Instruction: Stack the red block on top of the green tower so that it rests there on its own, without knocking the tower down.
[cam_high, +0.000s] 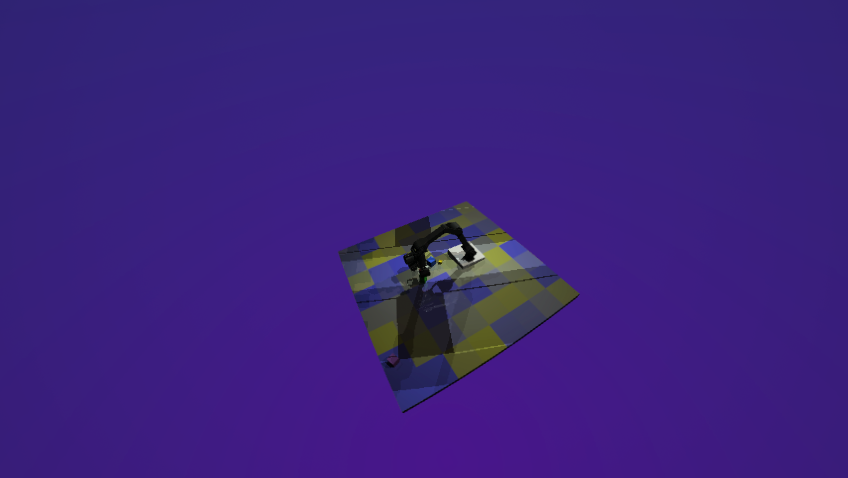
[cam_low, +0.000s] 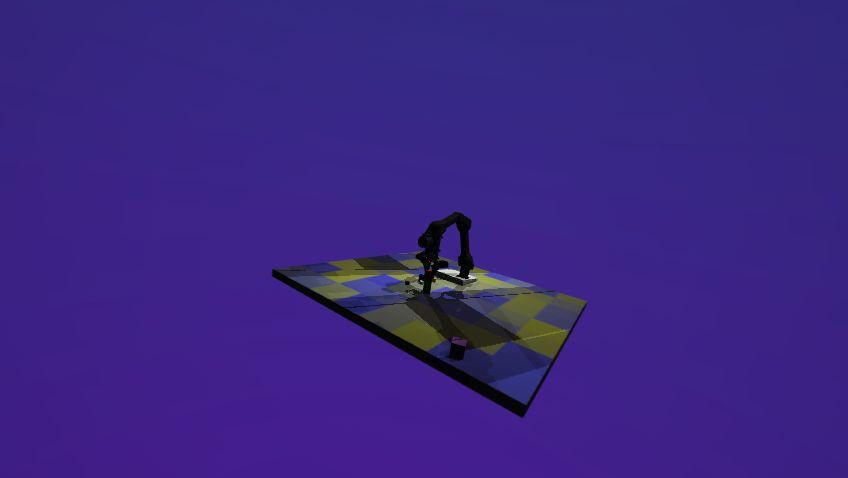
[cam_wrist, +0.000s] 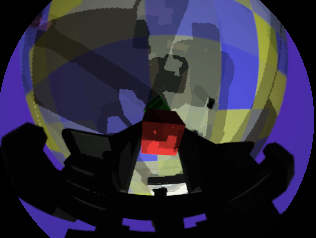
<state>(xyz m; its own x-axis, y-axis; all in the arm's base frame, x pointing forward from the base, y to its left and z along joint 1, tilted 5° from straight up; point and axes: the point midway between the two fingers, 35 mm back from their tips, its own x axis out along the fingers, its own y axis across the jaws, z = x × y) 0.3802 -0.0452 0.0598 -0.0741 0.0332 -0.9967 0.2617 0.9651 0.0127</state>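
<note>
My gripper tip is 1 cm below the red block. From my gripper tip the other things lie so: purple block 44 cm ahead, 38 cm to the left, 6 cm below; then small yellow piece 19 cm behind, 7 cm to the right, 7 cm below; then blue block 13 cm behind, 10 cm to the right, 6 cm below.
</note>
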